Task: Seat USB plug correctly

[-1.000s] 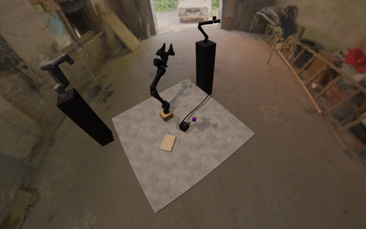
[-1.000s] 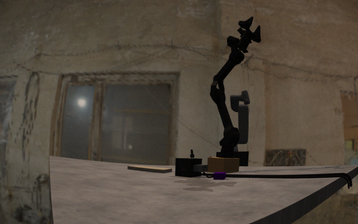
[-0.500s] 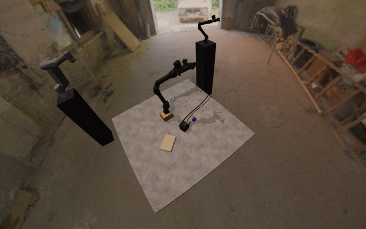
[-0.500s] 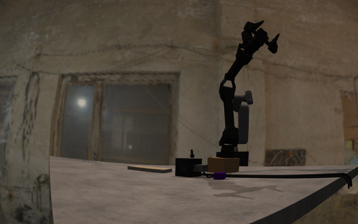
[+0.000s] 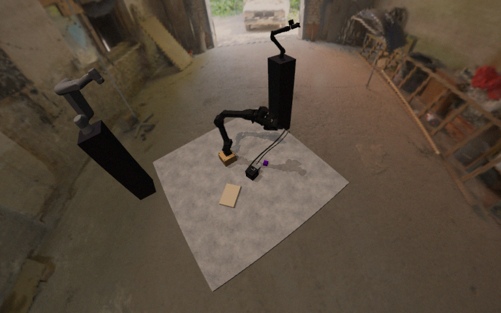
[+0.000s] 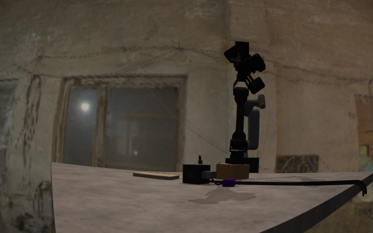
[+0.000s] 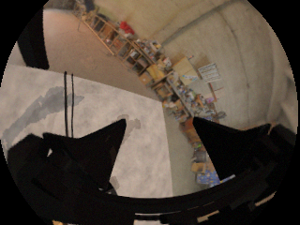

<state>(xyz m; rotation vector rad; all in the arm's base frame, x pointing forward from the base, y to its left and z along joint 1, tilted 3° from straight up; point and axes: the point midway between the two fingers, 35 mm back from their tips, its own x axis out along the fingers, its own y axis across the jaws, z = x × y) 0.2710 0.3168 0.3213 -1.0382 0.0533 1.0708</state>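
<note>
The USB plug lies 27 cm to the right of my gripper tip and 28 cm below it. Round my gripper tip: purple block (3 cm behind, 12 cm to the right, 36 cm below); then flat tan board (7 cm ahead, 53 cm to the right, 36 cm below).
</note>
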